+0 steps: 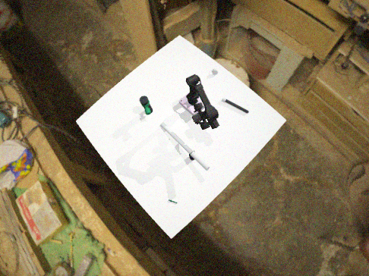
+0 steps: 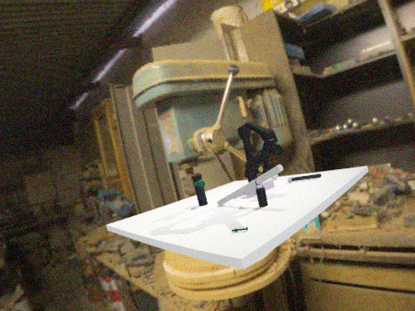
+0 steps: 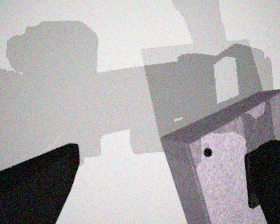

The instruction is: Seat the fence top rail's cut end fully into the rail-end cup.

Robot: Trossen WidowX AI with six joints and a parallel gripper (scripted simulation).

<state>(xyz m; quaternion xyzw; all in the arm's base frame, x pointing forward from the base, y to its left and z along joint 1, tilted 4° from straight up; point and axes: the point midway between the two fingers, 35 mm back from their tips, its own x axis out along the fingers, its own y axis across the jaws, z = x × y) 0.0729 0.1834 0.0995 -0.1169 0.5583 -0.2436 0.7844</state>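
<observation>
My gripper tip is 27 cm to the left of the green rail-end cup, 26 cm short of it and 2 cm below it. From my gripper tip the other things lie so: green brace band: 30 cm to the right, 25 cm ahead, 2 cm above; then smaller black post: 20 cm to the left, 18 cm ahead, 3 cm below; then small grey piece: 42 cm behind, 31 cm to the right, 12 cm below.
</observation>
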